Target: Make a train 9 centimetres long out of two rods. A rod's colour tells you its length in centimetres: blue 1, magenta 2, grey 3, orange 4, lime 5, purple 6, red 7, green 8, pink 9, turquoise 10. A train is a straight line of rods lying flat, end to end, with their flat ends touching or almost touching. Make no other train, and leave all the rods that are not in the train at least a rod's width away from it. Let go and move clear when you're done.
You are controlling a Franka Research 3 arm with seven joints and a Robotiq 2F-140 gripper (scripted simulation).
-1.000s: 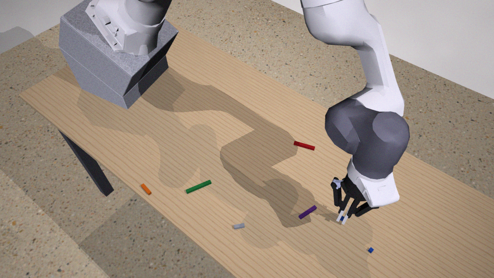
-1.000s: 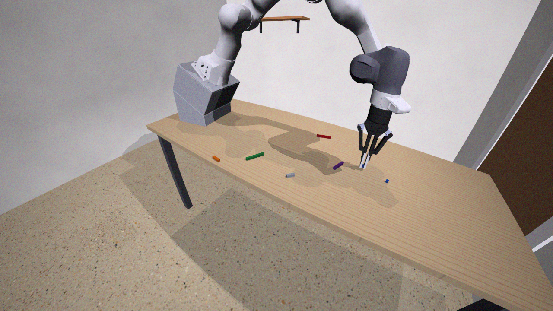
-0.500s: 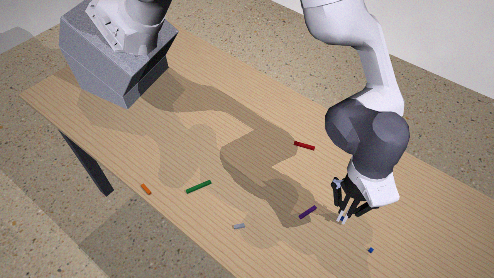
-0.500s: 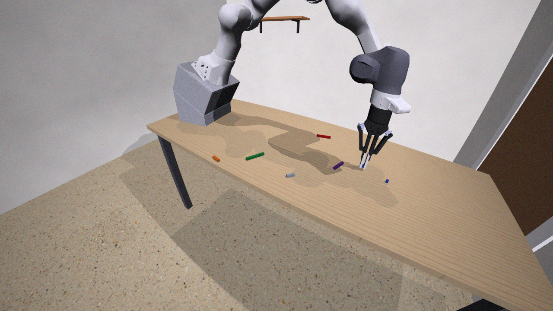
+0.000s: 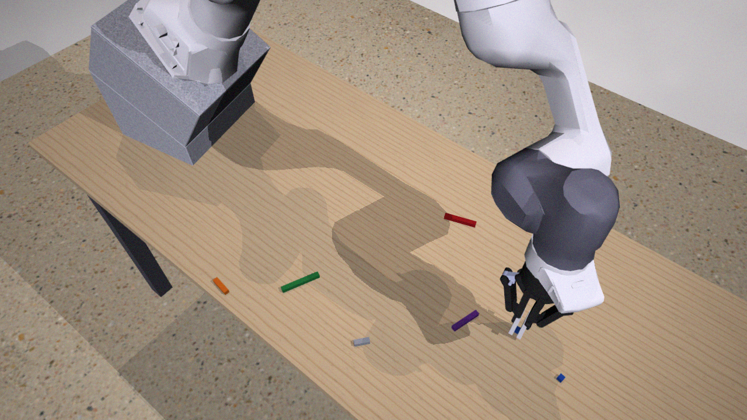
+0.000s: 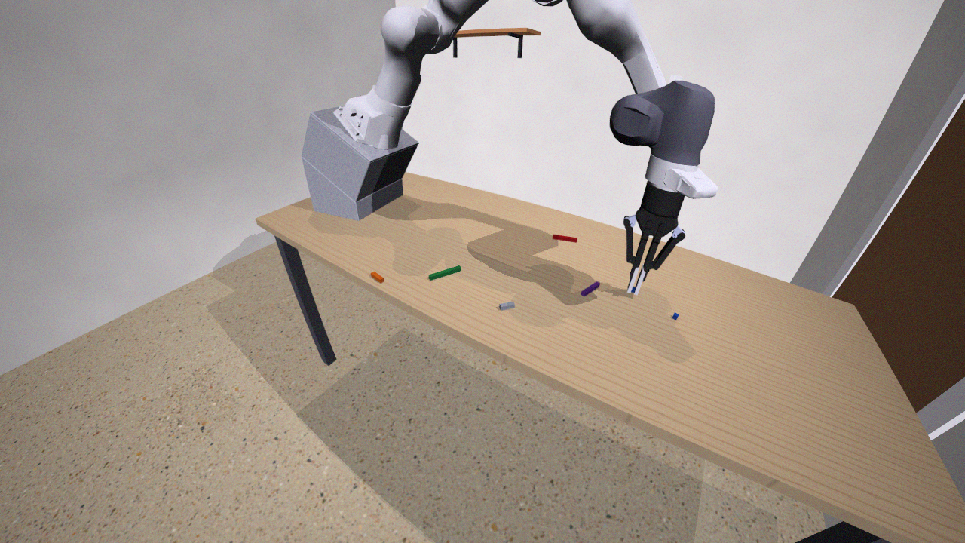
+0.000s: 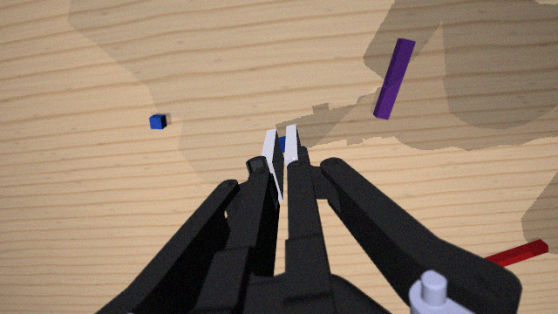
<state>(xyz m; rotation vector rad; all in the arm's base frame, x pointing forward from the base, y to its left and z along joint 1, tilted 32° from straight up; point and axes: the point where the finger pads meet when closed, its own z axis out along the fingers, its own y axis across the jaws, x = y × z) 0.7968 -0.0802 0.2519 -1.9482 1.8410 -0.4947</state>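
My gripper is now 40 cm past the green rod, 15 cm to the left of it and 4 cm above it. The rest, counted from my hand: red rod (22 cm behind, 17 cm to the left, 4 cm below); then purple rod (9 cm behind, 4 cm to the right, 4 cm below); then grey rod (23 cm behind, 19 cm to the right, 4 cm below).
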